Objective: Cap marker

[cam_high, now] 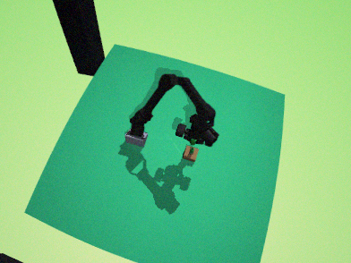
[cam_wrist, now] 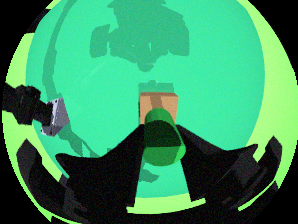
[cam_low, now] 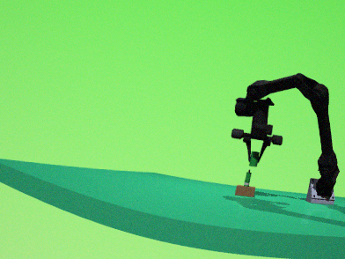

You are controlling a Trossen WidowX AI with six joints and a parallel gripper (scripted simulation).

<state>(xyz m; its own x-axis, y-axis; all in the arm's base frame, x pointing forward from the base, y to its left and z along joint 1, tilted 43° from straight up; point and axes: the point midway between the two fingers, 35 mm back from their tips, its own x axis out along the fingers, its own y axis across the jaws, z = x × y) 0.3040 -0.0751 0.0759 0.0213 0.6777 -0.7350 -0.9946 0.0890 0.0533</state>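
The brown holder block lies 1 cm ahead of my gripper tip, 2 cm to the right of it and 10 cm below it.
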